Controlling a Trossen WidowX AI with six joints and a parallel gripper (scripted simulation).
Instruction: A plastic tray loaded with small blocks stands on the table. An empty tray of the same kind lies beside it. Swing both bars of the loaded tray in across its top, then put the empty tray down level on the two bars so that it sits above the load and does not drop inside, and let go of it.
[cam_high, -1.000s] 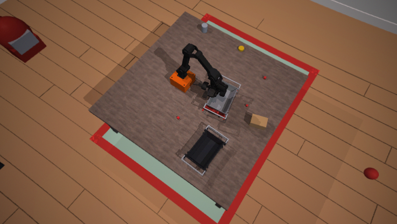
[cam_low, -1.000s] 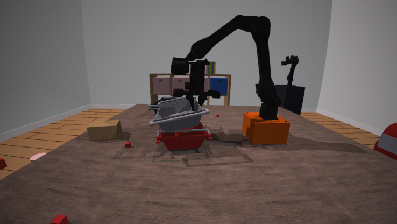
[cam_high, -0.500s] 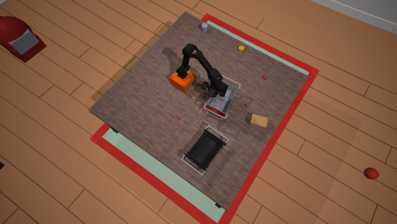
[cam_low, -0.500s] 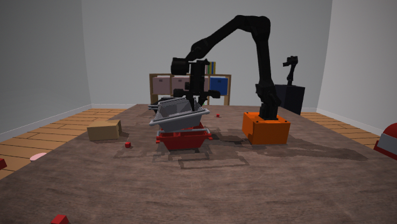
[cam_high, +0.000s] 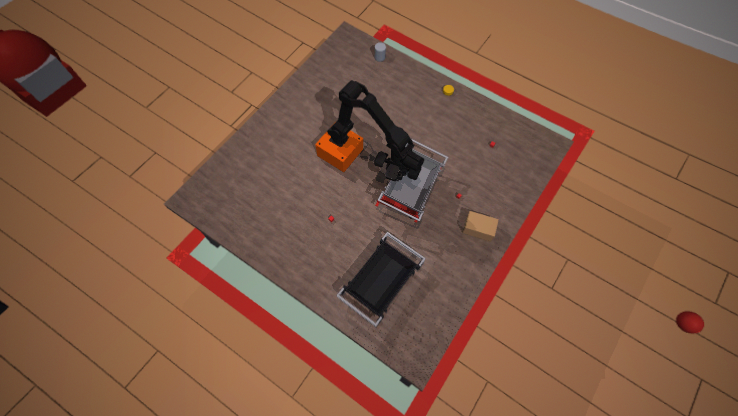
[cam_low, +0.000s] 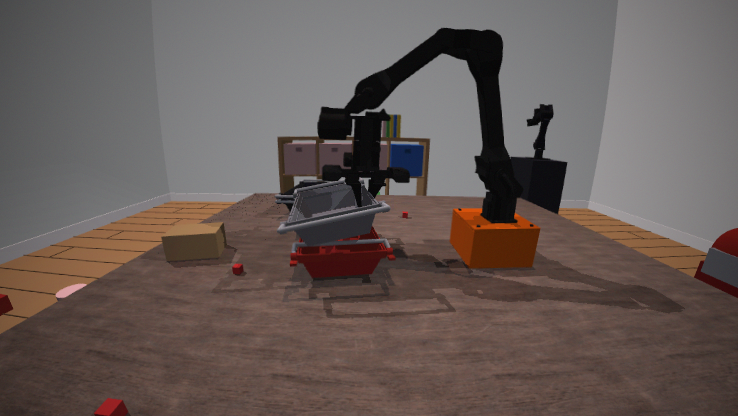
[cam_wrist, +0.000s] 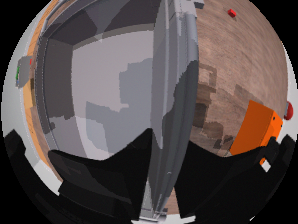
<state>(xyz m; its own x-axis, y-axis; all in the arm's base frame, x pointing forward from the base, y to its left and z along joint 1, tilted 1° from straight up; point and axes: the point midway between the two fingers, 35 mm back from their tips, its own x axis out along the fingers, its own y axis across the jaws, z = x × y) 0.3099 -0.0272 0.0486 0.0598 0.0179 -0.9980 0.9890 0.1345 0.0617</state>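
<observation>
My gripper tip is 7 cm short of the grey tray, 1 cm to the right of it and 2 cm below it. Also, from my gripper tip: cardboard box (40 cm ahead, 1 cm to the left, 7 cm below); then grey cylinder (45 cm behind, 59 cm to the left, 7 cm below); then yellow disc (5 cm behind, 59 cm to the left, 9 cm below).
</observation>
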